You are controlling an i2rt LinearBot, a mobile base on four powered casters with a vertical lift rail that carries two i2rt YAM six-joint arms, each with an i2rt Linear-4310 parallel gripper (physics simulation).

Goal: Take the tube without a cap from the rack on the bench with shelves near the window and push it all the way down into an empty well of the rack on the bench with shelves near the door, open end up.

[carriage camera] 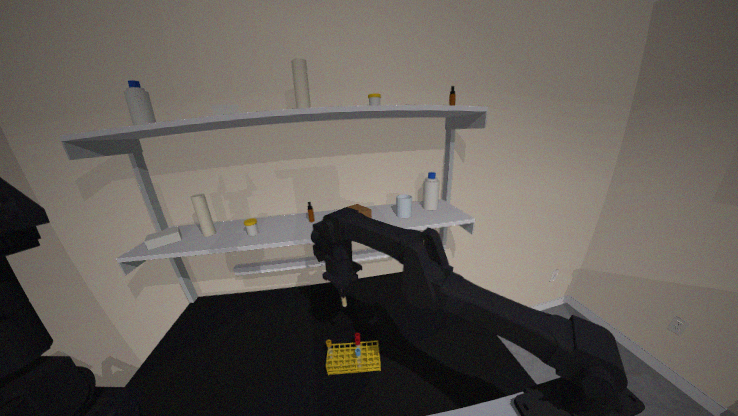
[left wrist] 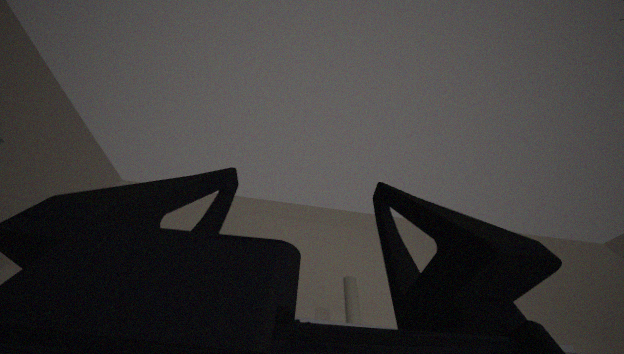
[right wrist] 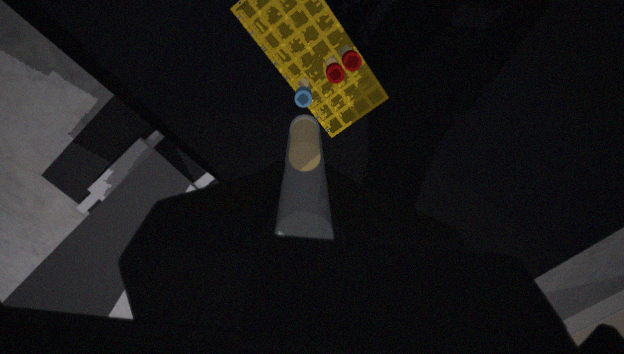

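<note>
My right gripper (carriage camera: 343, 293) is shut on a clear, capless tube (carriage camera: 344, 302) (right wrist: 304, 150) with cream-coloured content in its lower end. The tube hangs closed end down, high above the black bench and behind the rack in the carriage view. A yellow rack (carriage camera: 353, 371) (right wrist: 360, 115) stands on the bench. It holds tubes with red caps (carriage camera: 357, 338) (right wrist: 352, 60), a blue-capped tube (carriage camera: 357, 352) (right wrist: 303, 97) and an orange-capped tube (carriage camera: 328, 342). The right fingers are too dark to make out in the right wrist view. My left gripper (left wrist: 306, 183) is open and empty, pointing toward wall and ceiling.
The black bench (carriage camera: 232, 356) stands against the wall. Above it are a lower shelf (carriage camera: 279, 233) and an upper shelf (carriage camera: 258, 119), with bottles, jars, cylinders and boxes. A white bottle (carriage camera: 431, 193) and a pale blue cup (carriage camera: 404, 206) stand at the lower shelf's right.
</note>
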